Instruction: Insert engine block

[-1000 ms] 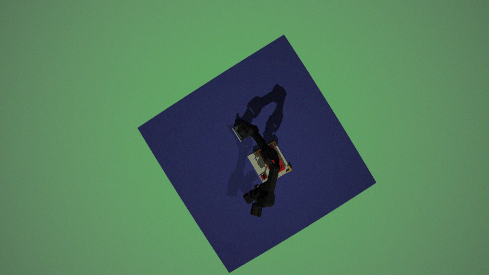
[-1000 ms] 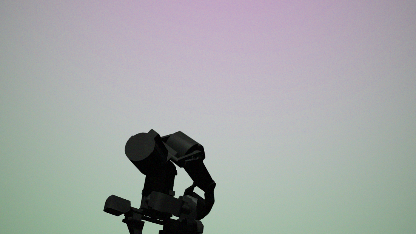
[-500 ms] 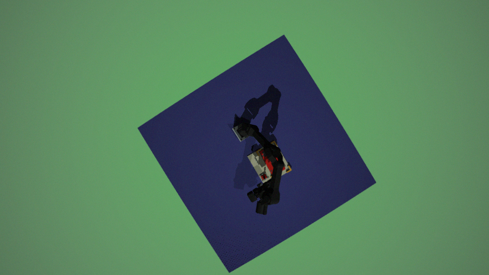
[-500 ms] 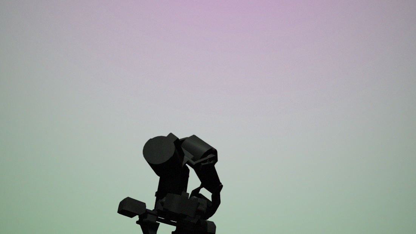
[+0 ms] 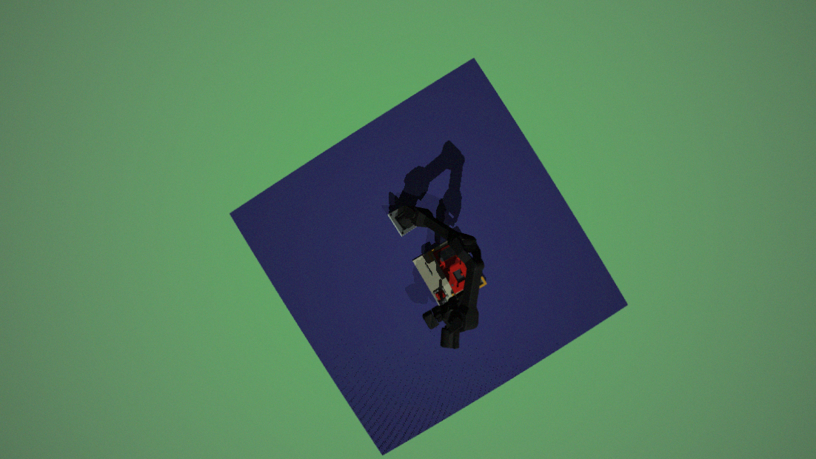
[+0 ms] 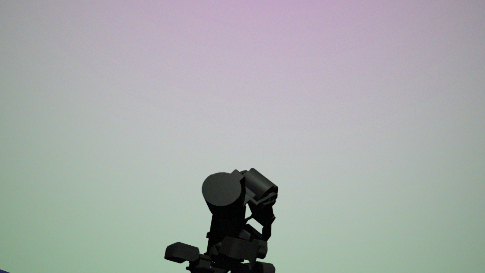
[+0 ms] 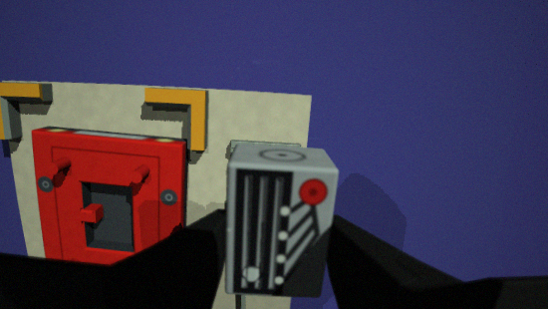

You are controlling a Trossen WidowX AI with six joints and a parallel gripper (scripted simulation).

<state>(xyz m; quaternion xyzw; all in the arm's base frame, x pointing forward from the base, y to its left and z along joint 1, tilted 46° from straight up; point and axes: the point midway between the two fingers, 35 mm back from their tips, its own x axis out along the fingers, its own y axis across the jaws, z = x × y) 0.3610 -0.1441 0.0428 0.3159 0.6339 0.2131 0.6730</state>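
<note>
Right now the grey fixture is 6 cm behind my gripper tip, 11 cm to the left of it and 11 cm below it. Also, from my gripper tip: grey engine block: 1 cm below.
</note>
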